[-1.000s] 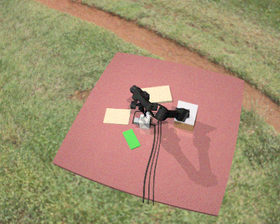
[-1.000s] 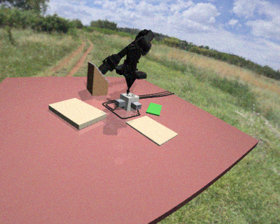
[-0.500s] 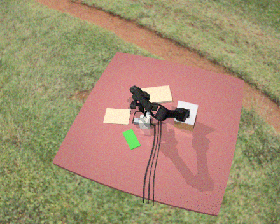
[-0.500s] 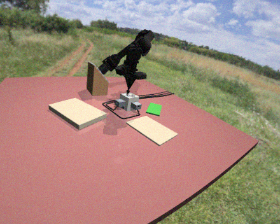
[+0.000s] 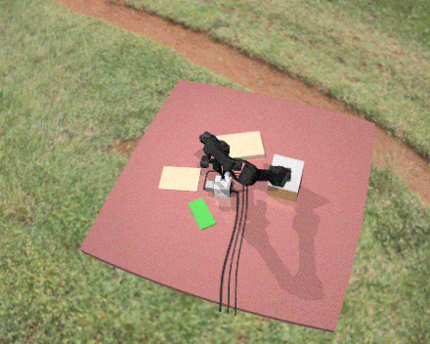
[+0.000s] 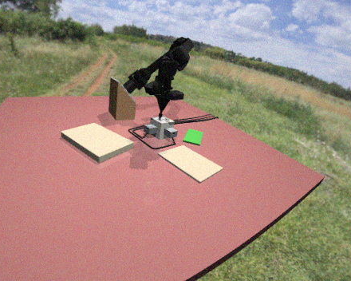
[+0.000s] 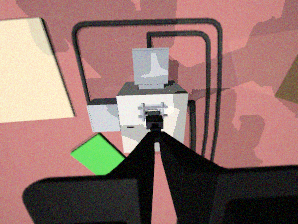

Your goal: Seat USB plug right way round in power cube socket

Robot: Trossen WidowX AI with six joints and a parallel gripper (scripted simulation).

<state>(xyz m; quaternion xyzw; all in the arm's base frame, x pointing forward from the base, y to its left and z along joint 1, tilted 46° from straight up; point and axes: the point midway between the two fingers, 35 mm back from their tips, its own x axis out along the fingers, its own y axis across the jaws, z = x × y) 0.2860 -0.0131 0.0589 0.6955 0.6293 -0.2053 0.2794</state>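
Right now the usb plug is 2 cm below my gripper tip. From my gripper tip the other things lie so: thin tan sheet 24 cm ahead, 11 cm below, 2 cm to the right; green block 16 cm to the left, 11 cm below, 7 cm ahead; thick tan slab 27 cm to the right, 11 cm below, 3 cm behind.
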